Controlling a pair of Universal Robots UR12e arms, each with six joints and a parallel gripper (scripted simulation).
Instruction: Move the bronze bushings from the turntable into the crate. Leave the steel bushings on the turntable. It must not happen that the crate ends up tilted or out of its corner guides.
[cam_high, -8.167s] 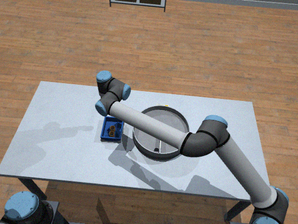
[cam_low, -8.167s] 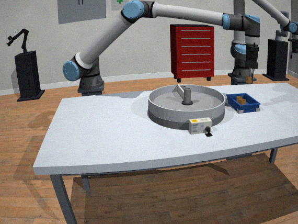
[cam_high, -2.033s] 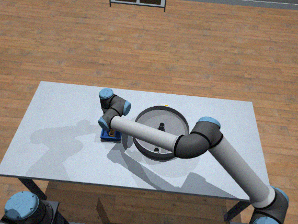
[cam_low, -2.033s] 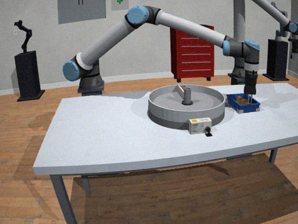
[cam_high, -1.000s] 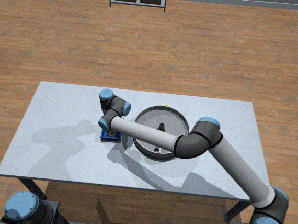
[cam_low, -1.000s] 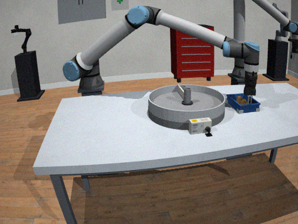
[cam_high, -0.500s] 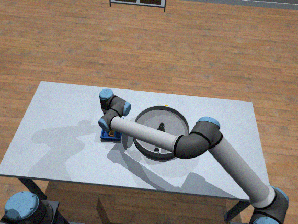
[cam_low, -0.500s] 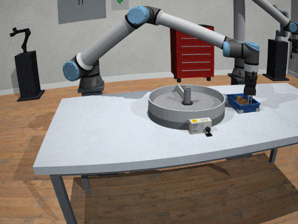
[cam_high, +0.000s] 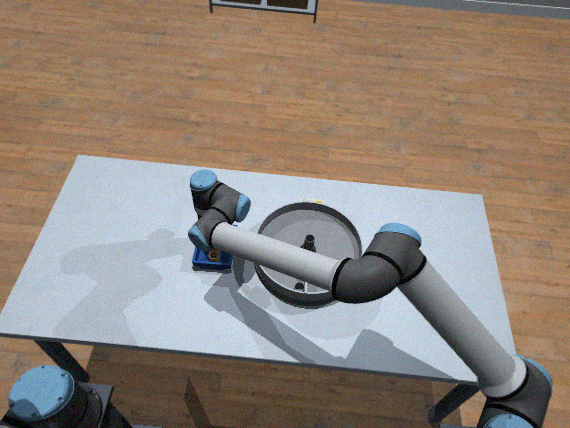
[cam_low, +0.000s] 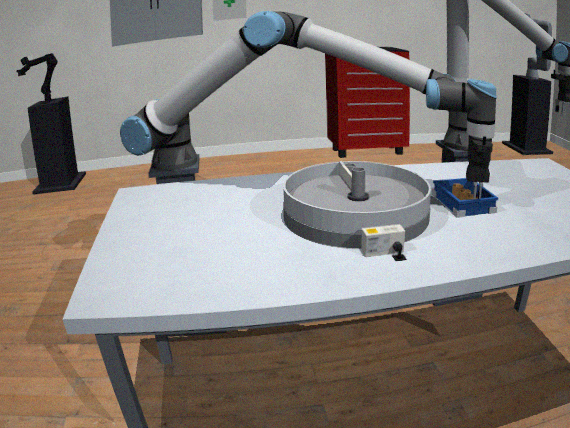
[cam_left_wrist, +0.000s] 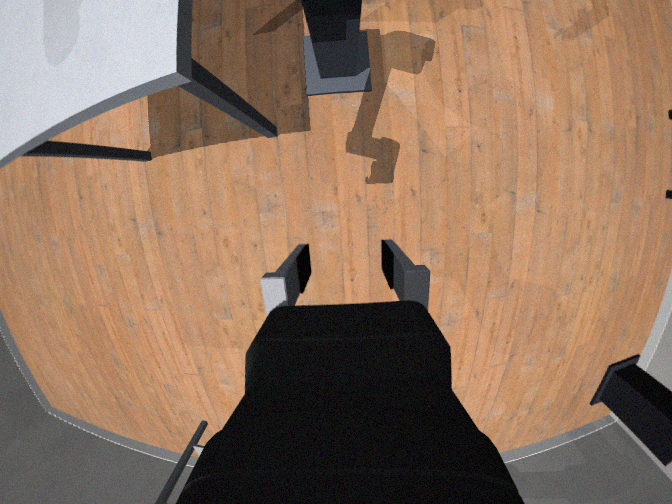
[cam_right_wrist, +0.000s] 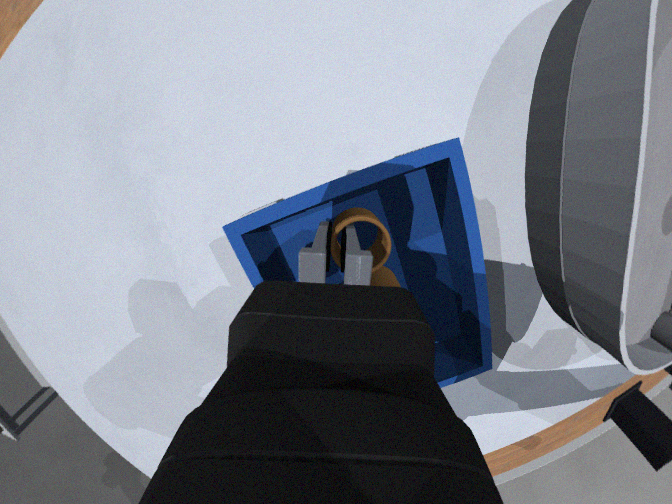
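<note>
My right gripper is now 6 cm past the blue crate, 2 cm to the left of it and 2 cm above it.
</note>
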